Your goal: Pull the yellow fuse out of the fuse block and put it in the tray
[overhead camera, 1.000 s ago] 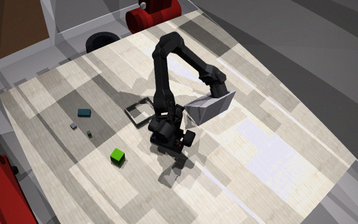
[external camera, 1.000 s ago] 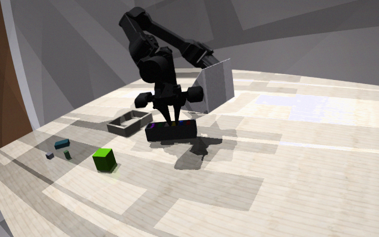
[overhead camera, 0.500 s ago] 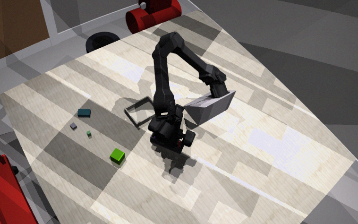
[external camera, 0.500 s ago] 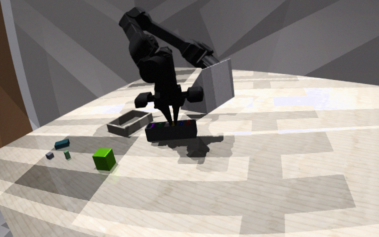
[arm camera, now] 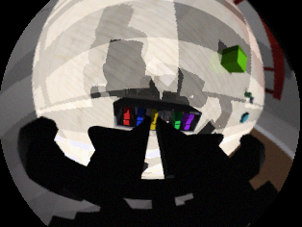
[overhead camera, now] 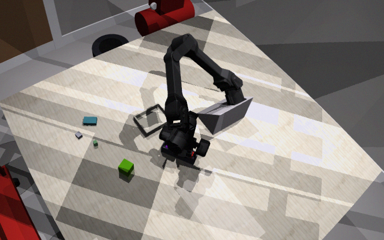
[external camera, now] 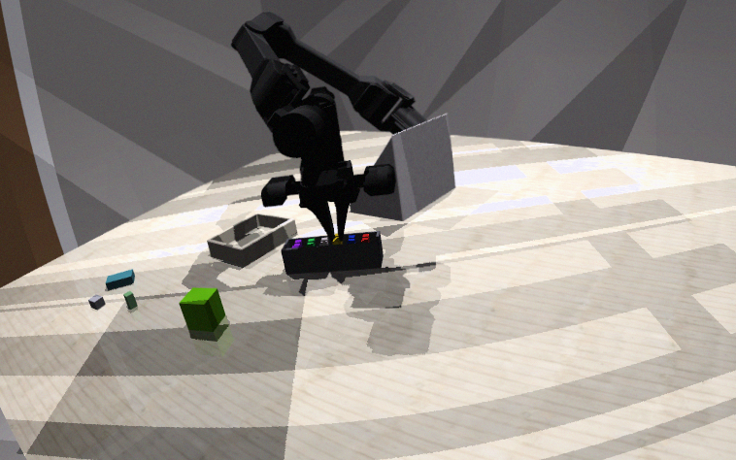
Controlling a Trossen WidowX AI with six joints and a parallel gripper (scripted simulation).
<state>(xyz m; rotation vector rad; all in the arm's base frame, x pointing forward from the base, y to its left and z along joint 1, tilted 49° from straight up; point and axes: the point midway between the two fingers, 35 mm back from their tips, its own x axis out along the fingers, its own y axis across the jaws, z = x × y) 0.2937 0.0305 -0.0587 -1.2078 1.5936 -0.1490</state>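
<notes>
The grey tray is 3 cm ahead of my gripper tip, 20 cm to the right of it and 4 cm below it. From my gripper tip the other things lie so: teal block: 27 cm ahead, 31 cm to the right, 3 cm below; then yellow fuse: 1 cm below; then small green piece: 29 cm ahead, 20 cm to the right, 3 cm below.
</notes>
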